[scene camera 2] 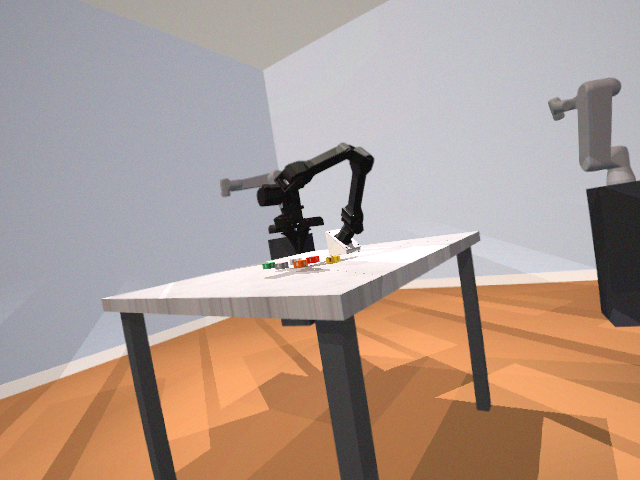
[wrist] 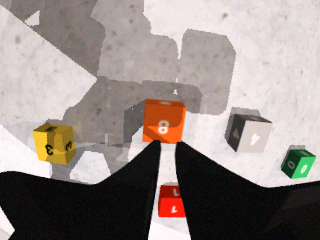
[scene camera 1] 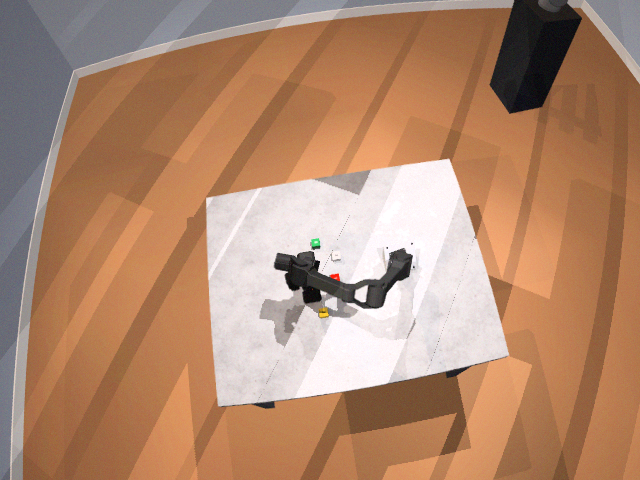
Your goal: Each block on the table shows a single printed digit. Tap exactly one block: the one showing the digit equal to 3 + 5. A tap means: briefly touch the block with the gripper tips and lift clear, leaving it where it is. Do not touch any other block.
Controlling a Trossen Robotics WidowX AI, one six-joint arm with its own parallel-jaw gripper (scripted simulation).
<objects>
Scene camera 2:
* gripper: 299,252
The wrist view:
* gripper: 167,147
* orange block: 163,120
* green block: 294,166
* yellow block: 54,143
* red block: 170,205
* grey block: 249,133
</objects>
